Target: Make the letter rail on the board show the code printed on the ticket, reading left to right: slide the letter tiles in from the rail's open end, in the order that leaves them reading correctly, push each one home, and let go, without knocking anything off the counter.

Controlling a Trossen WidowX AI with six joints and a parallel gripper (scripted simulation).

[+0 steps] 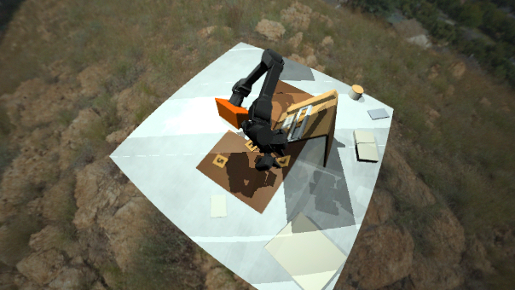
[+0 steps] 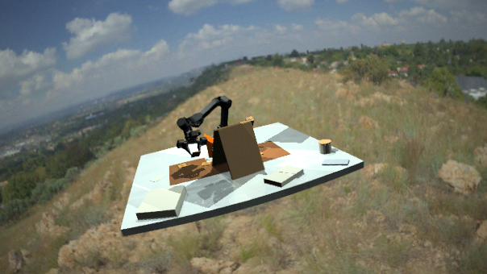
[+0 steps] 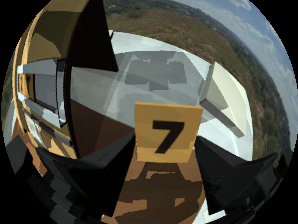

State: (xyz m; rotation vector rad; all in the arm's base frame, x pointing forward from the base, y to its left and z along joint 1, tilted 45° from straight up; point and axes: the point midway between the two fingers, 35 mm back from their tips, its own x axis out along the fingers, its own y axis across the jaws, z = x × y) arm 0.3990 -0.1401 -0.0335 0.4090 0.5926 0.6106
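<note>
My gripper tip is 130 mm past the ticket, 220 mm to the right of it and 60 mm above it. Also, from my gripper tip: cream block 260 mm ahead, 440 mm to the left, 130 mm below; brown mat 220 mm behind, 150 mm to the left, 140 mm below; pale card 90 mm behind, 300 mm to the right, 140 mm below.
</note>
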